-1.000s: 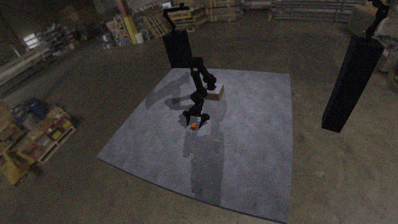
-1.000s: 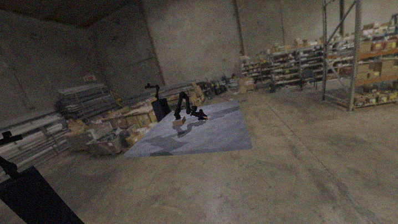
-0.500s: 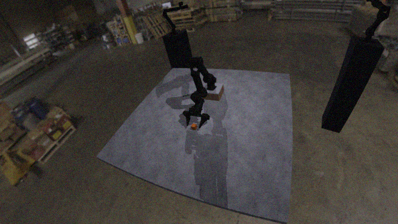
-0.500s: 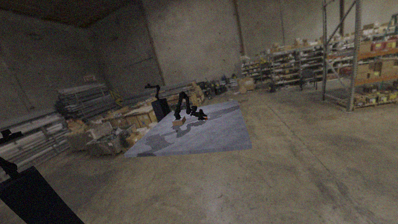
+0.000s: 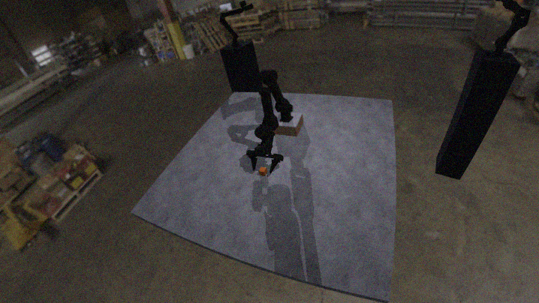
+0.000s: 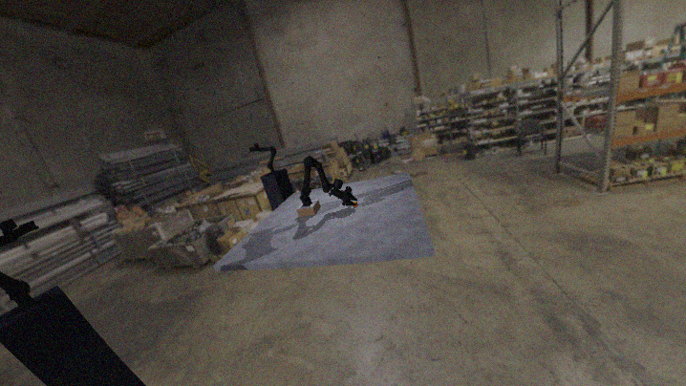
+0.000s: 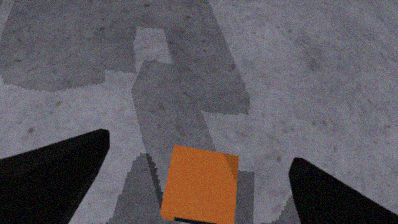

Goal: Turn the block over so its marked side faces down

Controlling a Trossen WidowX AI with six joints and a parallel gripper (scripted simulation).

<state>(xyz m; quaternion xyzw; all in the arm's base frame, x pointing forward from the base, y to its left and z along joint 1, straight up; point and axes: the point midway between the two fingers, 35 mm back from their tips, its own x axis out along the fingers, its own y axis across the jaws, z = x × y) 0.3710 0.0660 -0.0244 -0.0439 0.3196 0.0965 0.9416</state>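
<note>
Right now my gripper tip is 2 cm past the orange block, 1 cm to the left of it and 1 cm above it.
</note>
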